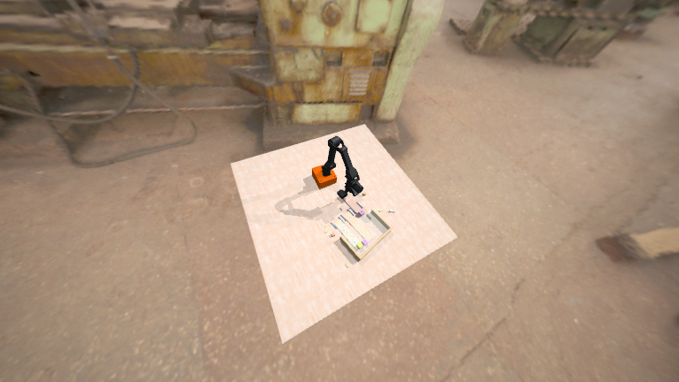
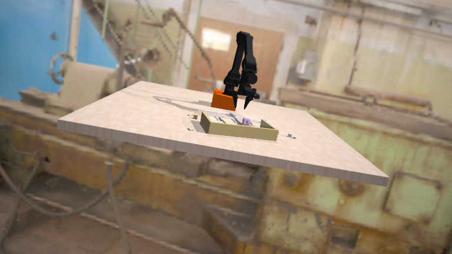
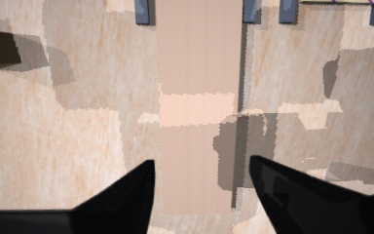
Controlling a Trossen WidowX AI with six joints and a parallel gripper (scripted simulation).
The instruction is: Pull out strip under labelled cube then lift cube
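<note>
The plain wooden strip is 50 mm ahead of my gripper tip, 20 mm to the left of it and 50 mm below it.
</note>
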